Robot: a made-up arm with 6 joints. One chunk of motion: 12 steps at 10 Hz.
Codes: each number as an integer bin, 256 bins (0 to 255) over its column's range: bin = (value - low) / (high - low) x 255, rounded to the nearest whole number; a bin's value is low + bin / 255 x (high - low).
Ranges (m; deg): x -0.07..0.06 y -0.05..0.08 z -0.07..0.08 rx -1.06..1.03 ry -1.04..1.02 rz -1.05..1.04
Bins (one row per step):
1: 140 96 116 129 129 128
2: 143 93 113 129 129 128
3: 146 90 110 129 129 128
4: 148 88 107 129 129 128
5: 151 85 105 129 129 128
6: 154 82 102 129 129 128
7: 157 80 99 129 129 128
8: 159 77 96 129 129 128
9: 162 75 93 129 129 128
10: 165 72 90 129 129 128
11: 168 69 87 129 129 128
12: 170 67 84 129 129 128
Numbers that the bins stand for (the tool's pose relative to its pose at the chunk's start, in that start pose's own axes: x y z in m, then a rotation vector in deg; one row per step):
1: 0.0014 -0.0011 -0.0018 0.00 0.00 0.00
2: 0.0029 -0.0026 -0.0035 0.00 0.00 0.00
3: 0.0044 -0.0041 -0.0053 0.00 0.00 0.00
4: 0.0055 -0.0051 -0.0071 0.00 0.00 0.00
5: 0.0070 -0.0067 -0.0082 0.00 0.00 0.00
6: 0.0085 -0.0082 -0.0100 0.00 0.00 0.00
7: 0.0100 -0.0092 -0.0118 0.00 0.00 0.00
8: 0.0111 -0.0107 -0.0135 0.00 0.00 0.00
9: 0.0126 -0.0118 -0.0153 0.00 0.00 0.00
10: 0.0141 -0.0133 -0.0171 0.00 0.00 0.00
11: 0.0156 -0.0148 -0.0188 0.00 0.00 0.00
12: 0.0167 -0.0158 -0.0206 0.00 0.00 0.00

